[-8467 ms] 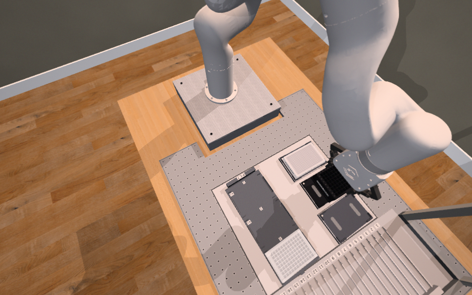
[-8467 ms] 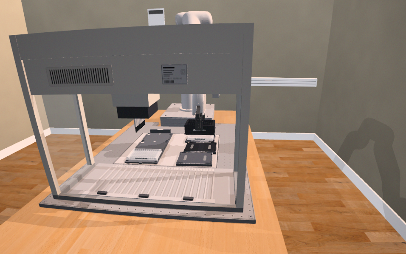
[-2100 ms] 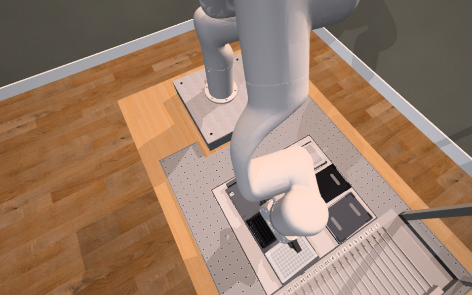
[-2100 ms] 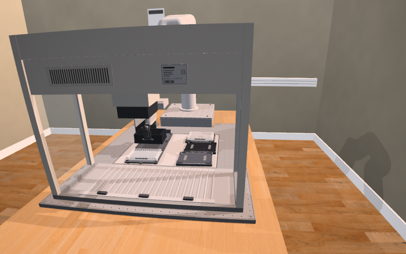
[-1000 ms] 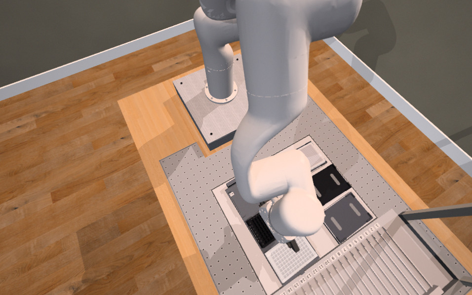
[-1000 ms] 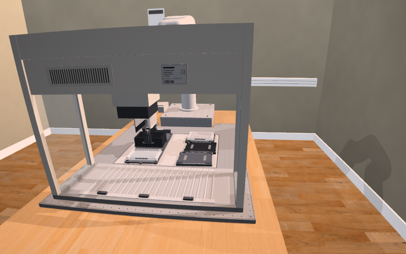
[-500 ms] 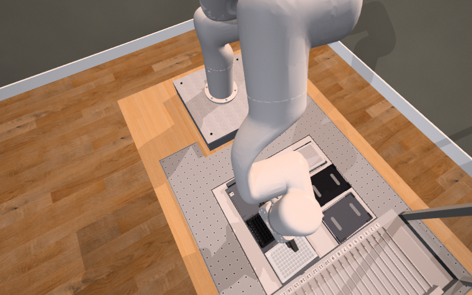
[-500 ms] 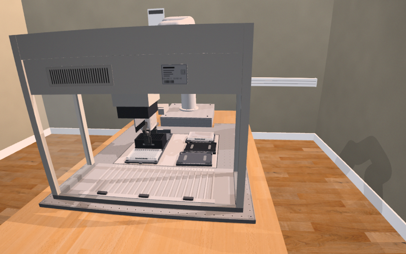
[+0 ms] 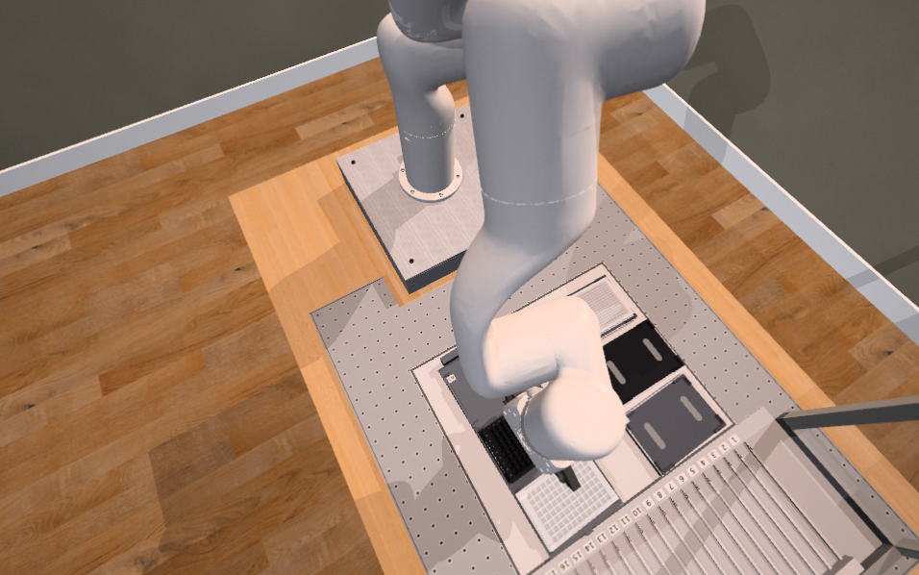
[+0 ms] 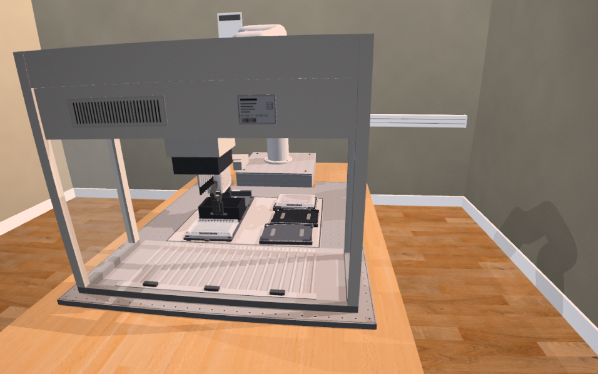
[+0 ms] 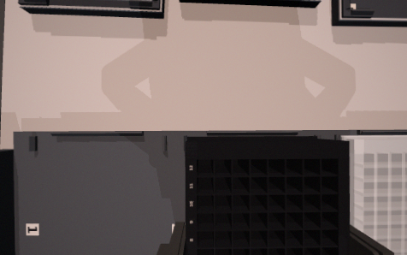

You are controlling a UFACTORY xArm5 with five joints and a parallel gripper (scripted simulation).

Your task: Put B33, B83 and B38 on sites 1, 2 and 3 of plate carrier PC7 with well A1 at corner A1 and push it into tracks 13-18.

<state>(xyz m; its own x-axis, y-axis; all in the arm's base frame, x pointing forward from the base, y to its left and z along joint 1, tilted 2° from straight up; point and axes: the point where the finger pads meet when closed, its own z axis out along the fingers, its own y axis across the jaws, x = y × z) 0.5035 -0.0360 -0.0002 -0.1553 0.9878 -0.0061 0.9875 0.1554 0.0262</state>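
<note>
Right now my hand is 10 mm above the black deep-well block B83. The rest, counted from my hand: plate carrier PC7 (10 mm behind, 30 mm below); then plate nest S3 (80 mm ahead, 230 mm to the left, 40 mm below); then plate nest S2 (30 mm behind, 230 mm to the left, 40 mm below).
</note>
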